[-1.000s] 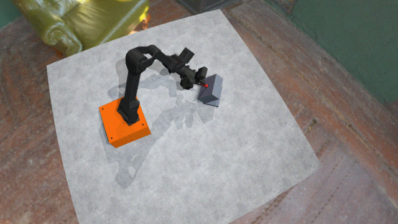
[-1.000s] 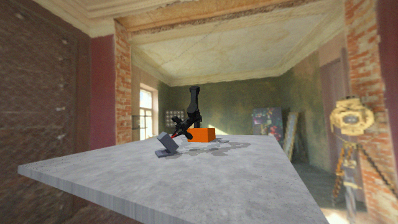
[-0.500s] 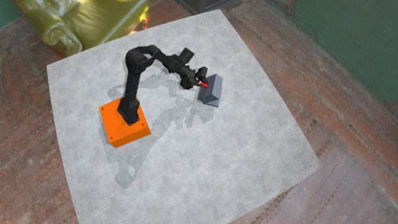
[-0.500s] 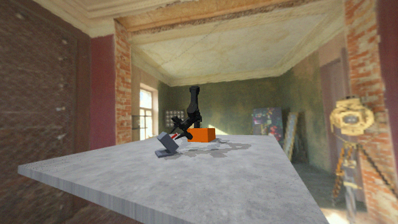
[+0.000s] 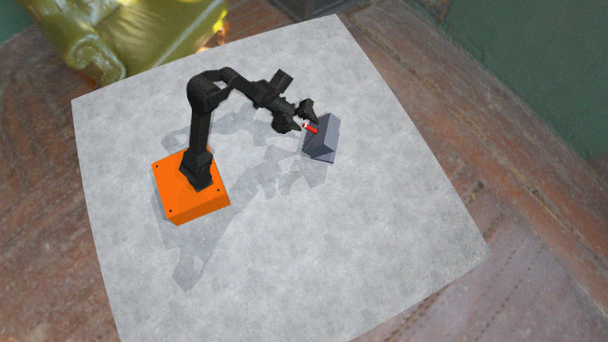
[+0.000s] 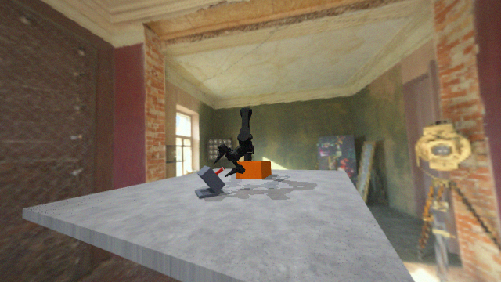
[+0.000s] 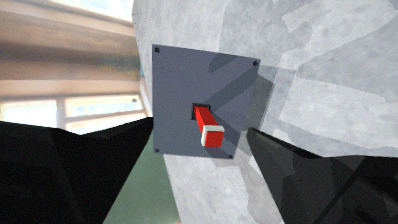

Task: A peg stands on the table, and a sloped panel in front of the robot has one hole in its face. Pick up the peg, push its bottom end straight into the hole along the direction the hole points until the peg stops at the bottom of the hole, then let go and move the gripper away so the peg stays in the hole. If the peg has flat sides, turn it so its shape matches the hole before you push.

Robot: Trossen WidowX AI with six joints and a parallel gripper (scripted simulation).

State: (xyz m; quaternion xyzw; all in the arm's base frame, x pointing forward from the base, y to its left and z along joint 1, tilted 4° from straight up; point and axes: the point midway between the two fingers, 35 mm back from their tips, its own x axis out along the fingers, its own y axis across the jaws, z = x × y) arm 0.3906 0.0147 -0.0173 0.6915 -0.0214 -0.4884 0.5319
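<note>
Right now the red square peg is right at my gripper tip. The rest, counted from my gripper tip: grey sloped panel 3 cm ahead, 3 cm to the right, 4 cm below.
</note>
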